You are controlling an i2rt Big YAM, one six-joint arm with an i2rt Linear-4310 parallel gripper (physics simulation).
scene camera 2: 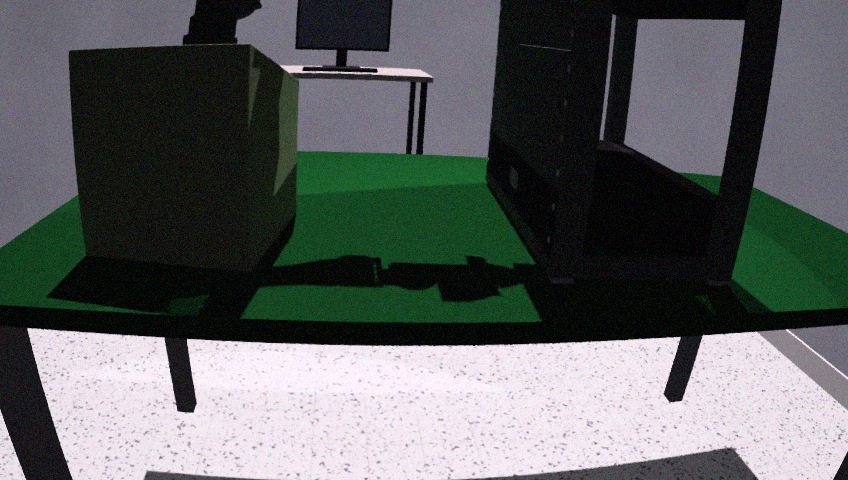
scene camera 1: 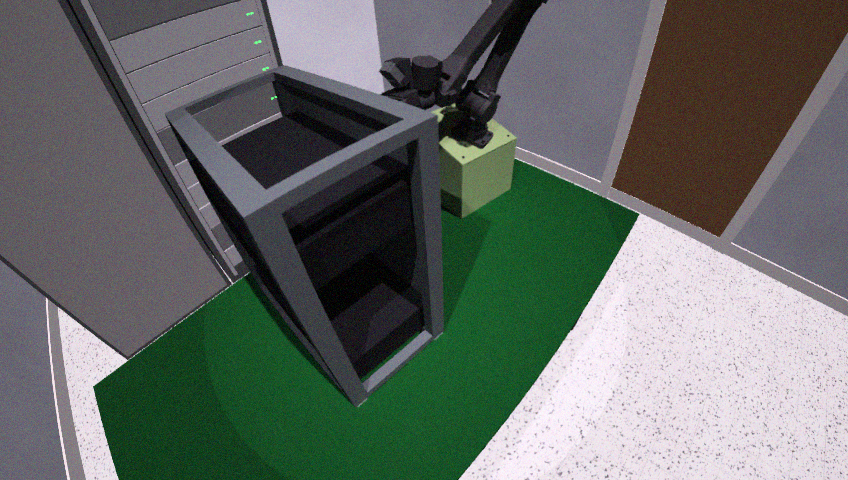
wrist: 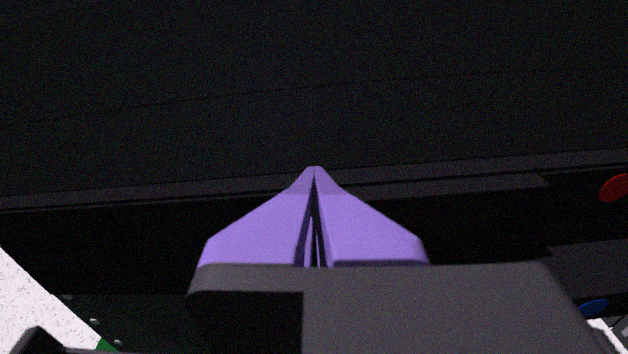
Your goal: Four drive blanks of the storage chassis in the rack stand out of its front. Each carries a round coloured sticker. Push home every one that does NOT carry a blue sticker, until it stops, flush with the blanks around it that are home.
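Where they show: gripper, fingertip midpoint: [scene camera 1: 356, 126] [wrist: 314, 177]; arm's base, link origin: [scene camera 2: 207, 69] [scene camera 1: 471, 135].
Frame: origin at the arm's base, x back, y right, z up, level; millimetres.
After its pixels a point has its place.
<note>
My gripper [wrist: 314, 177] {z 241, x -476, y 21 mm} is shut and empty. Its purple fingertips are in front of the dark chassis face in the wrist view, at the edge of a blank [wrist: 480, 186] {z 232, x -456, y 97 mm} that stands out; contact cannot be told. A round red sticker [wrist: 614, 188] {z 218, x -445, y 177 mm} is at the right edge, and a round blue sticker [wrist: 594, 307] {z 163, x -413, y 160 mm} is lower, partly behind the gripper body. Other stickers do not show; the fingers and body hide part of the front. The rack [scene camera 1: 430, 237] {z 122, x -573, y -215 mm} [scene camera 2: 580, 148] {z -62, x -459, y 276 mm} stands upright. In scene camera 1 its frame hides the fingertips; in scene camera 2 they are out of view.
The arm stands on a pale green block [scene camera 1: 486, 178] {z -126, x -35, y -77 mm} [scene camera 2: 166, 154] {z -93, x 37, y 162 mm} in front of the rack, on the green mat [scene camera 1: 523, 267] {z -241, x -237, y -311 mm} [scene camera 2: 380, 220] {z -241, x -276, y 8 mm}. A tall grey cabinet [scene camera 1: 119, 196] is beside the rack. A monitor [scene camera 2: 343, 23] stands on a desk behind. The chassis front is in deep shadow.
</note>
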